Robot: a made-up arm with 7 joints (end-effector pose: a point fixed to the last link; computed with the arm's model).
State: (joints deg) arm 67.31 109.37 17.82 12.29 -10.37 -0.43 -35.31
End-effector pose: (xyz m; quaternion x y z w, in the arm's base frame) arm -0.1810 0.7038 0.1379 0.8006 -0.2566 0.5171 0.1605
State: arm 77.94 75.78 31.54 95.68 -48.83 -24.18 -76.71
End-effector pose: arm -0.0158 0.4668 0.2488 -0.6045 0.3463 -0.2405 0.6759
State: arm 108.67 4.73 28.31 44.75 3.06 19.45 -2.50
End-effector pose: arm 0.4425 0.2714 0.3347 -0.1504 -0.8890 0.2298 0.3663
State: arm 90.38 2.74 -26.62 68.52 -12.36 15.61 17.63
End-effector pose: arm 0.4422 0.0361 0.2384 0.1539 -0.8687 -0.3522 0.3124
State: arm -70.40 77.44 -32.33 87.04 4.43 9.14 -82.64
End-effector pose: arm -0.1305 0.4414 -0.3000 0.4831 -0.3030 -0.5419 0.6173
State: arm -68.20 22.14 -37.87 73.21 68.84 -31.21 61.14
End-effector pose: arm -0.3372 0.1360 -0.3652 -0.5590 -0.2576 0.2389 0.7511
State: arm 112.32 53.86 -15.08 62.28 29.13 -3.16 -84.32
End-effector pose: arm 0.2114 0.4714 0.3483 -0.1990 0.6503 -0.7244 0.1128
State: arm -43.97 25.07 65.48 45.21 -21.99 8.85 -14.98
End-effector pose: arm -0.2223 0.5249 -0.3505 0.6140 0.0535 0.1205 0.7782
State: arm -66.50 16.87 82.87 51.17 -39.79 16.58 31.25
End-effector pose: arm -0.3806 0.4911 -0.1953 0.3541 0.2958 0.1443 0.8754
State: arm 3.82 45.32 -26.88 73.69 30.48 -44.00 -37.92
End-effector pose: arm 0.2670 0.3414 -0.3618 0.1665 -0.8131 0.0856 0.5513
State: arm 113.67 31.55 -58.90 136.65 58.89 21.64 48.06
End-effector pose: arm 0.1403 0.0589 0.1711 -0.1471 -0.3980 -0.9055 0.0052
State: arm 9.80 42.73 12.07 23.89 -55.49 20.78 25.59
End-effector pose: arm 0.1819 0.5535 -0.3947 0.3371 0.1073 -0.2525 0.9006
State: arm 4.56 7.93 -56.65 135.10 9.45 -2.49 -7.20
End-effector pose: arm 0.1219 -0.0137 -0.1470 -0.4528 -0.7963 -0.1650 0.3655
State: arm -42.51 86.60 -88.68 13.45 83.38 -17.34 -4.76
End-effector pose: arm -0.0677 0.7383 -0.0761 0.5284 0.1858 -0.3388 0.7560
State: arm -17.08 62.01 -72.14 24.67 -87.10 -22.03 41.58
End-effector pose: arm -0.0762 0.6031 -0.3712 -0.2442 0.6128 -0.7485 0.0677
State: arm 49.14 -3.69 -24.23 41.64 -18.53 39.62 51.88
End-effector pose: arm 0.5209 0.0208 -0.2238 -0.1880 -0.2758 -0.4313 0.8382
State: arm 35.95 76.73 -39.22 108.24 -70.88 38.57 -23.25
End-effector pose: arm 0.2989 0.3338 -0.0574 -0.8347 0.3951 0.3820 0.0357
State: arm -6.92 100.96 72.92 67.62 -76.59 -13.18 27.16
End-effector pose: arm 0.1160 0.5201 0.3181 0.8922 -0.0063 -0.3093 0.3289
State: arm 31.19 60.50 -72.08 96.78 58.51 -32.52 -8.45
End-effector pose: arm 0.2714 0.2638 -0.2813 -0.2084 -0.6915 -0.1718 0.6700
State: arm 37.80 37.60 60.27 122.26 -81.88 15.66 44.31
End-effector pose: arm 0.1054 0.4099 0.0578 0.7989 -0.3495 0.1419 0.4685
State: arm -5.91 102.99 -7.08 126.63 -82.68 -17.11 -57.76
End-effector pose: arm 0.2252 0.3012 -0.0132 -0.2554 0.5589 0.6652 0.4241
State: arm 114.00 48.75 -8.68 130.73 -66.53 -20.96 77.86
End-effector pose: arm 0.0266 0.2247 0.2439 0.9344 -0.2730 -0.2152 0.0777
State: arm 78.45 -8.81 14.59 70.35 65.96 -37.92 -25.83
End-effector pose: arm 0.4782 0.1335 0.1655 -0.4823 -0.6484 0.5886 0.0207
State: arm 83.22 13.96 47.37 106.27 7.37 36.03 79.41
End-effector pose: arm 0.2203 0.3887 0.1591 -0.0810 -0.9466 -0.2890 0.1174
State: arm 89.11 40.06 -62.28 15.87 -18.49 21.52 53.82
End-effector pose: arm 0.5093 0.4714 0.0281 0.2826 -0.1982 -0.3197 0.8824
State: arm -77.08 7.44 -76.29 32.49 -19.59 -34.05 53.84
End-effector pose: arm -0.5651 0.0608 -0.1666 -0.8877 0.1995 -0.2759 0.3099
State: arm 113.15 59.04 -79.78 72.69 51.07 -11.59 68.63
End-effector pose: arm 0.3891 0.3557 0.2185 -0.0442 -0.5935 -0.7104 0.3757
